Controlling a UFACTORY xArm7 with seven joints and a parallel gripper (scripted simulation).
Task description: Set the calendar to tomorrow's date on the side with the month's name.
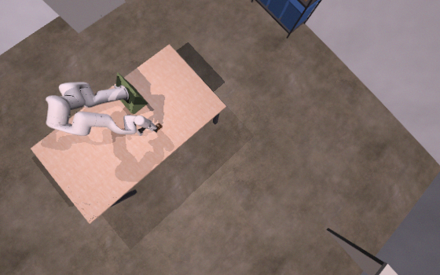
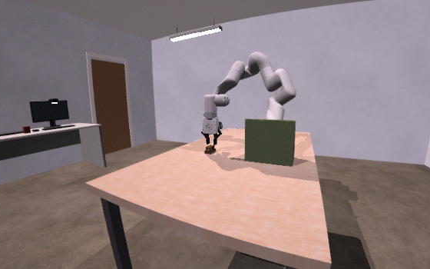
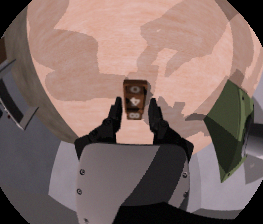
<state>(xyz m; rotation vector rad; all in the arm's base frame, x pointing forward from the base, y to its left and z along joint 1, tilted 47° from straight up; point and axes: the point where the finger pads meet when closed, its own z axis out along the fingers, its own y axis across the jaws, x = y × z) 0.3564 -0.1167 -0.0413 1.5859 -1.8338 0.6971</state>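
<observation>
Right now my hand is 40 mm above the digit cube. Round my hand: tray 60 mm below, 20 mm to the left; calendar cube 40 mm below, 30 mm to the left.
</observation>
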